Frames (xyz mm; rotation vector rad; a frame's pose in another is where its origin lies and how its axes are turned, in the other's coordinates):
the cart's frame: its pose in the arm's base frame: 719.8 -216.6 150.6 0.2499 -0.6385 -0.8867
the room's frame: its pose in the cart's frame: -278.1 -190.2 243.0 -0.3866 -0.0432 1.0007
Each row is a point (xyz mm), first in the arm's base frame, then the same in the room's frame.
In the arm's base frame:
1: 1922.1 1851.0 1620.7
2: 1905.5 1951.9 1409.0
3: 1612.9 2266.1 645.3
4: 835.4 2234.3 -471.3
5: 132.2 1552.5 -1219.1
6: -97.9 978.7 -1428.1
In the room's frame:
1: 2266.2 1436.8 1172.2
2: 2155.6 1607.8 1054.8
3: 1550.6 2147.5 722.5
4: 325.2 2440.1 207.9
5: -704.4 2007.7 -313.2
6: -1050.6 1532.1 -595.8

